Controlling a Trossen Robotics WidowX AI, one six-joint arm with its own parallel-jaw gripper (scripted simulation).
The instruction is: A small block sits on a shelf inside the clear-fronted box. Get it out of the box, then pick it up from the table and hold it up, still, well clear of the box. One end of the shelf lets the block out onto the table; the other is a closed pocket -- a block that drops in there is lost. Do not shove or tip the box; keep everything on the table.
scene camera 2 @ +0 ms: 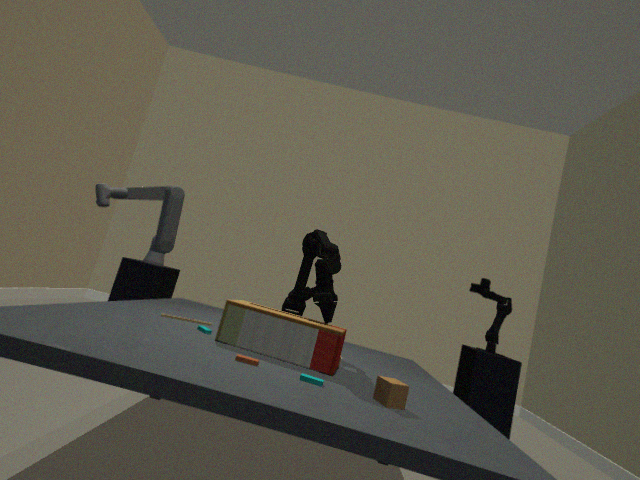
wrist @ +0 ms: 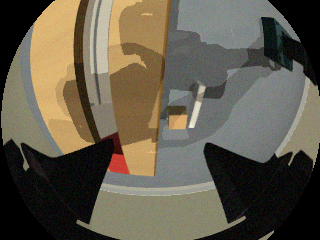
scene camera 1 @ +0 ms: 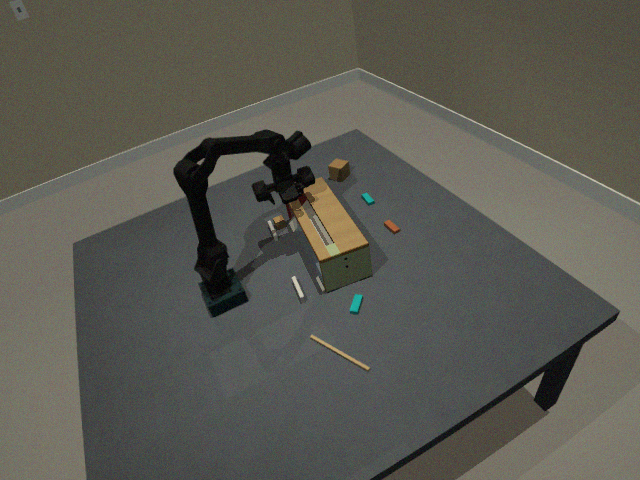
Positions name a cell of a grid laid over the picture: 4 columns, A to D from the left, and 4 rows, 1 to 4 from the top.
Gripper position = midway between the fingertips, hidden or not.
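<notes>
What I see here is my gripper (scene camera 1: B2). Scene camera 2 also shows me the gripper (scene camera 2: C3), and from my own wrist I can see the gripper (wrist: C3) as well.
</notes>
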